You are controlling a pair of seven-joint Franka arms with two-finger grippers.
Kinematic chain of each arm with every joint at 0, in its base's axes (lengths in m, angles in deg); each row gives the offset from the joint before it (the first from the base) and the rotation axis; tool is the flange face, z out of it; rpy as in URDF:
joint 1: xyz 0 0 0.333 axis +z
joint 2: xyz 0 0 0 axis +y
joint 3: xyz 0 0 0.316 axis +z
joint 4: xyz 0.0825 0 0 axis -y
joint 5: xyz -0.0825 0 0.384 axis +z
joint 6: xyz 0 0 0 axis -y
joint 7: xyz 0.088 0 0 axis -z
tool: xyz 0 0 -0.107 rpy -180 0 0
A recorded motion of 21 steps. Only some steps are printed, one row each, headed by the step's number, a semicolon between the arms.
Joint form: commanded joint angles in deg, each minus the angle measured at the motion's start. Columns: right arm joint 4, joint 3, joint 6, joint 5, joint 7, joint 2, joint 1; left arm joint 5, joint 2, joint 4, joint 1, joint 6, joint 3, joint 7.
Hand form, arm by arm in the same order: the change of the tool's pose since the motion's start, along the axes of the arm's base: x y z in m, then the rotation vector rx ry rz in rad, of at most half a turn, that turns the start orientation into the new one. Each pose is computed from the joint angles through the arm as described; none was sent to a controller.
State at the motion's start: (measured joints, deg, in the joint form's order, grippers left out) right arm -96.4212 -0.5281 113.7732 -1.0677 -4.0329 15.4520 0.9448; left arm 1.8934 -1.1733 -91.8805 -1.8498 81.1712 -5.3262 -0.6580
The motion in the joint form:
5: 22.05 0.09 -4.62 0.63 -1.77 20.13 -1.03; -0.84 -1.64 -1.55 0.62 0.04 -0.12 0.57
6: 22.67 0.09 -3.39 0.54 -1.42 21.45 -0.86; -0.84 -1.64 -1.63 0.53 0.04 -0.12 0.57
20: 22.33 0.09 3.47 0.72 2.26 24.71 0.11; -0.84 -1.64 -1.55 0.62 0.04 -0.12 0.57
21: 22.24 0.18 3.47 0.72 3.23 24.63 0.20; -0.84 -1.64 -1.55 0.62 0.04 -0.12 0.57
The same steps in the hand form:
5: 0.0842 -0.0099 -0.0648 0.0076 0.0476 0.0105; -0.0086 0.0032 0.0027 -0.0137 -0.0002 -0.0008
6: 0.0893 -0.0079 -0.0746 0.0059 0.0383 0.0082; -0.0088 0.0024 0.0021 -0.0135 0.0012 -0.0024
20: 0.1020 0.0050 -0.1086 0.0113 -0.0195 -0.0386; -0.0086 0.0032 0.0027 -0.0137 -0.0002 -0.0008
21: 0.1016 0.0071 -0.1083 0.0130 -0.0195 -0.0528; -0.0086 0.0032 0.0027 -0.0137 -0.0002 -0.0008

